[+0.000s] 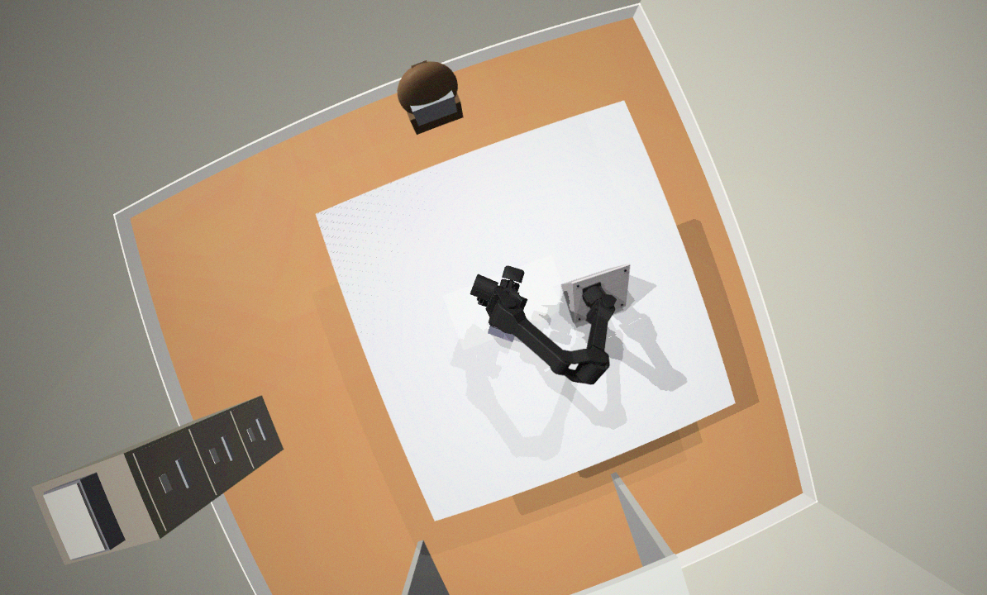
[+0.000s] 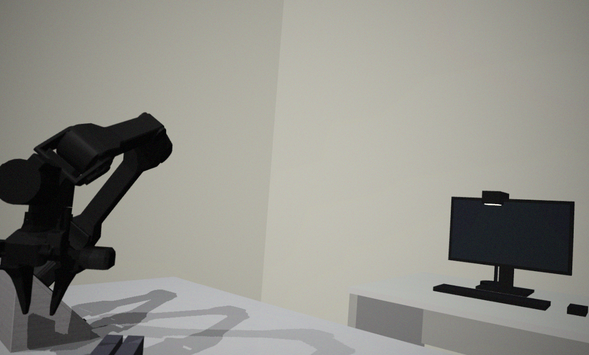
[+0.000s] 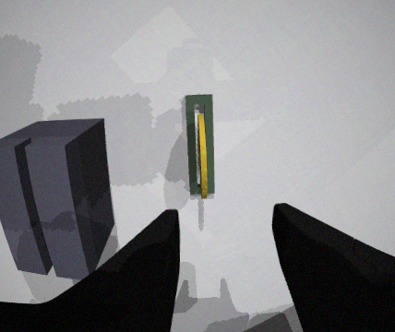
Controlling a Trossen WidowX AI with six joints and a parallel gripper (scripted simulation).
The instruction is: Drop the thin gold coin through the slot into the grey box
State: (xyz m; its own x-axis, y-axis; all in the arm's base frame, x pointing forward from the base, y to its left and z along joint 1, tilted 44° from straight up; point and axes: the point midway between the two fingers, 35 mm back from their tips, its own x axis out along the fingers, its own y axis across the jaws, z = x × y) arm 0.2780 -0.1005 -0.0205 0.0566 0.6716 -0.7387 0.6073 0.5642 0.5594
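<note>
Right now the gold coin is 1 cm to the left of my gripper tip and 10 cm below it.
</note>
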